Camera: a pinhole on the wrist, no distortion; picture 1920 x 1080 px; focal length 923.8 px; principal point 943.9 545.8 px. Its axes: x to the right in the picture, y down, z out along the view. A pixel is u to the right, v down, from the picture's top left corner.
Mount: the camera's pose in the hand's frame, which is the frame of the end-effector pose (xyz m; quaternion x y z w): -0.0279 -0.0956 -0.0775 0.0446 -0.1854 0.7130 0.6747
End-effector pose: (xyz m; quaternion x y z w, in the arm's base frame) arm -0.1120 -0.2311 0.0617 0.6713 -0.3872 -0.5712 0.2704
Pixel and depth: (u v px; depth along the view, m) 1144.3 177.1 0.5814
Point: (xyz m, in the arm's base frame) -0.6100 -0.1651 -0.2223
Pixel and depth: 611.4 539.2 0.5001
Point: -0.3492 0.1170 -0.2925
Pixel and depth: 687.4 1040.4 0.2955
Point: -0.2007 0.1221 -0.0568
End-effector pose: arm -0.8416 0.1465 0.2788 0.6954 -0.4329 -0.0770 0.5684
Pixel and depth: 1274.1 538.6 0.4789
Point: -1.1267 -0.0717 0.0091
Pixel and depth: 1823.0 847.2 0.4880
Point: -1.4206 0.0138 0.1466
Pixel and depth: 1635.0 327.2 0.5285
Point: -1.2580 -0.2320 0.1657
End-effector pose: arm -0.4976 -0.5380 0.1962 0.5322 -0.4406 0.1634 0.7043
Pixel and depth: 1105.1 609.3 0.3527
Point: -0.5775 -0.8025 0.0184
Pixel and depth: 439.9 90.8 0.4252
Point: -0.2464 -0.9929 0.0309
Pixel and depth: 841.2 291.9 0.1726
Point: -0.4248 -0.6763 0.0883
